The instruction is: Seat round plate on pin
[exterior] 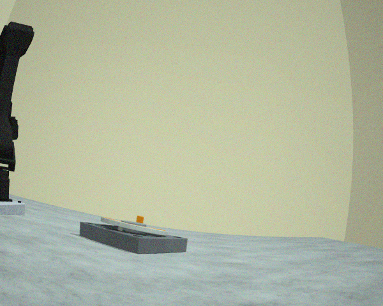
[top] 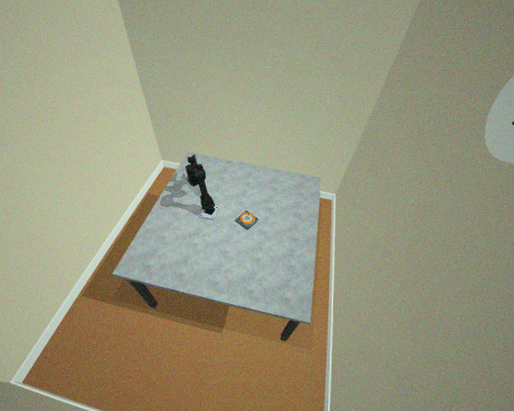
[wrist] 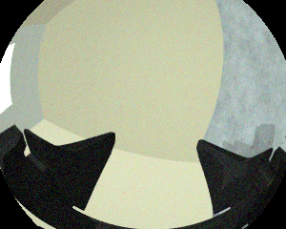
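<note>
The round plate is 58 cm ahead of my gripper tip, 24 cm to the right of it and 17 cm below it. Round my gripper tip: base (59 cm ahead, 27 cm to the right, 19 cm below).
</note>
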